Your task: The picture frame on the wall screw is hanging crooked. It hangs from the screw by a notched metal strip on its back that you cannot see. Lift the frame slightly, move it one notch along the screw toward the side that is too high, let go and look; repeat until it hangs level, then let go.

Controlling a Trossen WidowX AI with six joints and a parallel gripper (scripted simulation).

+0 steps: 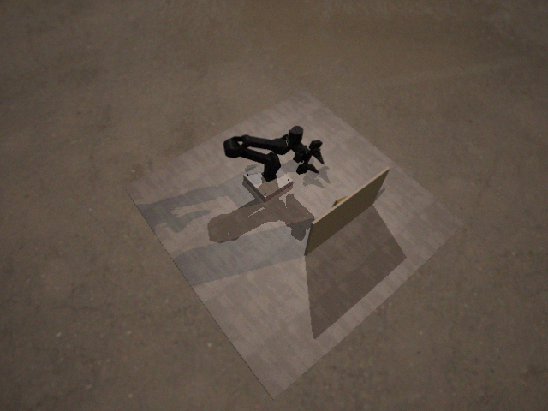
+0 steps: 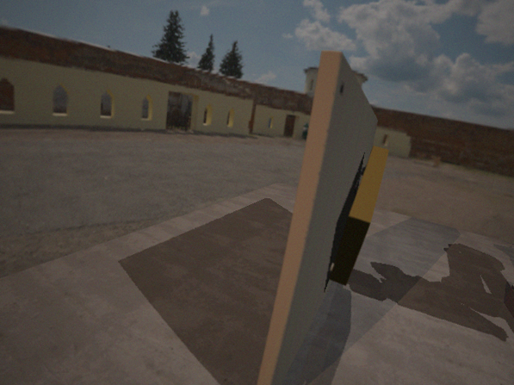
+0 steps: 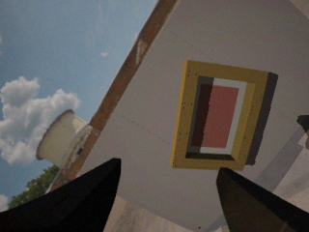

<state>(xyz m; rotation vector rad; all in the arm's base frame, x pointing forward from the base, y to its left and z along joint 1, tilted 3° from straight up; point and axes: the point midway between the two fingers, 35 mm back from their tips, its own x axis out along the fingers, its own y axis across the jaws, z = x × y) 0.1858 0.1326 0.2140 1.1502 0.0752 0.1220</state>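
The picture frame is 20 cm ahead of my gripper tip and 9 cm below it. From my gripper tip the other things lie so: wall panel 21 cm ahead, 1 cm to the left, 9 cm below.
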